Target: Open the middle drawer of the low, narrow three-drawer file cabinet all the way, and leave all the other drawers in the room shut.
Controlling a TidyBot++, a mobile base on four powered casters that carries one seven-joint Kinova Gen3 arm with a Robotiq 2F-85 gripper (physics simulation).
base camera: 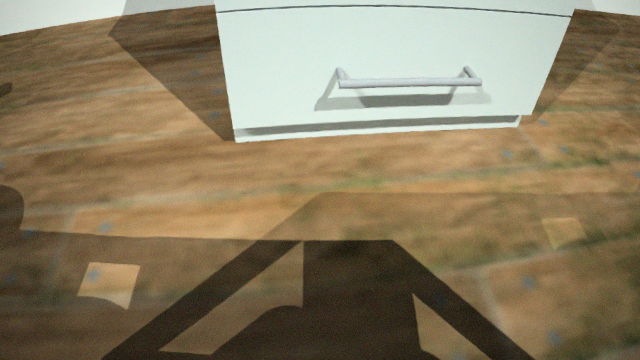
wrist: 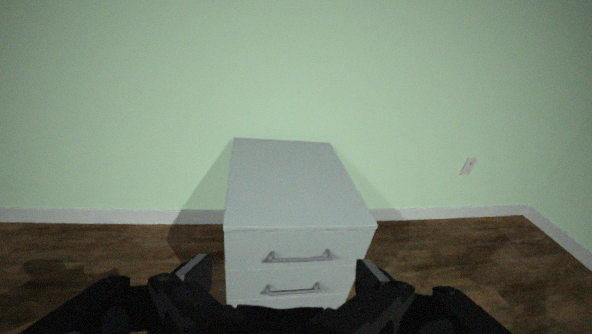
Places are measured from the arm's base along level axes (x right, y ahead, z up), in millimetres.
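Pixels of known places: gripper, fingertip midpoint: (wrist: 284, 273).
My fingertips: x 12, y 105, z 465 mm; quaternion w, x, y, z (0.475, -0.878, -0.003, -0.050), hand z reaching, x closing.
Observation:
Behind a point stands the place of what it marks.
The low white file cabinet (wrist: 285, 185) {x 53, y 688, z 123 mm} stands against the wall, in the middle of the wrist view. Its top drawer (wrist: 245, 245) {x -48, y 489, z 56 mm} and middle drawer (wrist: 245, 280) {x -45, y 489, z -99 mm} look shut, each with a grey bar handle; the middle handle (wrist: 292, 290) {x 106, y 505, z -162 mm} is the lower one there. The gripper's body hides most of the bottom drawer in that view. In the base camera view the bottom drawer (base camera: 280, 60) {x -40, y 490, z -265 mm} is shut, with its handle (base camera: 410, 82) {x 104, y 471, z -278 mm}, below a strip of the middle drawer (base camera: 390, 3) {x 77, y 503, z -200 mm}. My gripper (wrist: 284, 273) {x 12, y 105, z 465 mm} is open, its fingers apart on either side of the cabinet's image, touching no handle.
A pale green wall (wrist: 150, 75) {x -486, y 1005, z 348 mm} with a white baseboard (wrist: 100, 216) {x -818, y 949, z -347 mm} runs behind the cabinet and meets another wall at the right. A wall outlet (wrist: 468, 165) {x 1140, y 1209, z 10 mm} is right of the cabinet. Wooden floor (base camera: 150, 165) {x -218, y 458, z -397 mm} lies before the cabinet, with dark shadows on it.

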